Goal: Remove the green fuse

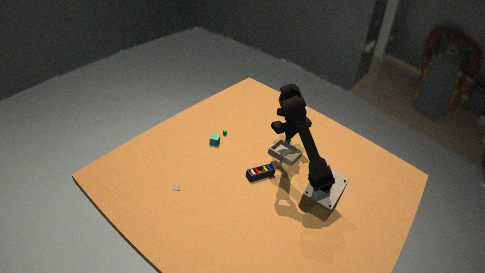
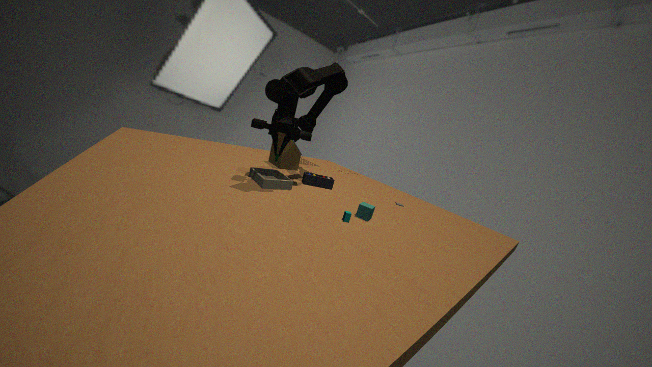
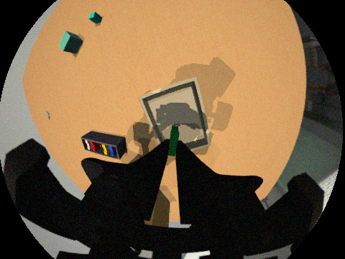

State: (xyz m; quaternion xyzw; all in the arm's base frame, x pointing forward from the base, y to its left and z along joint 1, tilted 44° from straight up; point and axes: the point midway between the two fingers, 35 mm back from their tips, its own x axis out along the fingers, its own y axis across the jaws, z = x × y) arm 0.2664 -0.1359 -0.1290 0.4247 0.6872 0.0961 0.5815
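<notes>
The grey tray lies 10 mm to the right of my gripper tip and 90 mm below it. From my gripper tip the other things lie so: green fuse: 10 mm below; small grey flat tile: 220 mm ahead, 490 mm to the left, 90 mm below.
</notes>
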